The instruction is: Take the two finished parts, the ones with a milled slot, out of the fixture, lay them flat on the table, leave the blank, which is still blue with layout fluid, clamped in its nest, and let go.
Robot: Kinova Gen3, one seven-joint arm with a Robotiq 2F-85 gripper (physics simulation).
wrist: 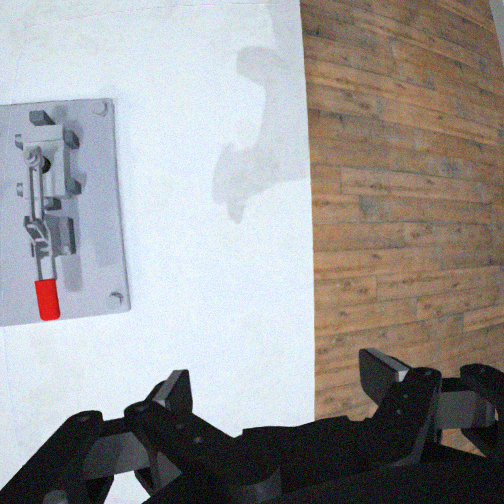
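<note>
In the wrist view a grey fixture plate (pixel 62 212) lies on the white table at the left edge, cut off by the frame. On it sits a toggle clamp (pixel 42 200) with a red handle tip (pixel 47 299), over a light grey block in a nest (pixel 50 160). I cannot tell whether that block has a slot. No blue blank is in view. My gripper (pixel 280 385) is at the bottom of the frame, fingers wide apart and empty, well to the right of the fixture, above the table's edge.
The white table top (pixel 200 250) ends at a straight edge at mid-frame; beyond it to the right is wooden plank floor (pixel 410 200). The arm's shadow (pixel 260 150) falls on the table near that edge.
</note>
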